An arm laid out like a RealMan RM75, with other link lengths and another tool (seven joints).
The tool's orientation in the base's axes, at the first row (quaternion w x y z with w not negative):
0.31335 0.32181 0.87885 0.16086
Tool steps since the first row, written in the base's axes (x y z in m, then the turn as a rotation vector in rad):
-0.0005 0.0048 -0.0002 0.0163 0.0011 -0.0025
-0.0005 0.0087 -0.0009 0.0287 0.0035 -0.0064
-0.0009 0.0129 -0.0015 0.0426 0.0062 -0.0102
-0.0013 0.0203 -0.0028 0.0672 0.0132 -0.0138
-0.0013 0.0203 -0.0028 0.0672 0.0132 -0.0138
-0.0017 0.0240 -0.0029 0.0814 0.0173 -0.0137
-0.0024 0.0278 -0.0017 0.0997 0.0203 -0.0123
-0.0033 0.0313 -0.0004 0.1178 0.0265 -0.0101
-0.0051 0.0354 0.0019 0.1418 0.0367 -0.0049
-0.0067 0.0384 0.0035 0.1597 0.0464 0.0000
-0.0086 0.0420 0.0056 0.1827 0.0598 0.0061
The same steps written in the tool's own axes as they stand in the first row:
0.0036 0.0032 0.0002 -0.0079 0.0072 0.0126
0.0065 0.0058 0.0011 -0.0119 0.0128 0.0239
0.0098 0.0084 0.0016 -0.0167 0.0195 0.0360
0.0156 0.0131 0.0029 -0.0251 0.0343 0.0554
0.0156 0.0131 0.0029 -0.0251 0.0343 0.0554
0.0183 0.0156 0.0030 -0.0309 0.0440 0.0650
0.0207 0.0187 0.0020 -0.0404 0.0554 0.0761
0.0230 0.0215 0.0007 -0.0481 0.0695 0.0868
0.0258 0.0248 -0.0019 -0.0579 0.0907 0.0994
0.0280 0.0270 -0.0039 -0.0643 0.1086 0.1083
0.0306 0.0298 -0.0064 -0.0719 0.1322 0.1198

